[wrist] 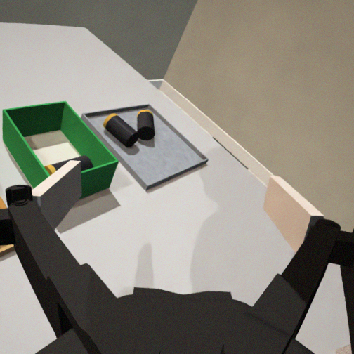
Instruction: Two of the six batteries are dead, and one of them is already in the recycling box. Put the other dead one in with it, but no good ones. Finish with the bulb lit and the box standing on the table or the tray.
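Note:
The green recycling box (102,179) stands on the table (165,225) at the left of the wrist view. One black battery with an orange end (84,162) lies in its near end, partly hidden by the left finger. Two more black batteries with orange ends, one on the left (120,131) and one on the right (146,125), lie close together on the grey tray (170,160) beside the box. My gripper (175,185) is open and empty, its fingers wide apart, on the near side of the box and tray. The bulb does not show.
An orange-brown edge (6,248) of some object shows at the far left, behind the left finger. A pale raised rim (200,122) runs along the table's right side, beyond the tray. The box's near wall stands close to the left finger in this view.

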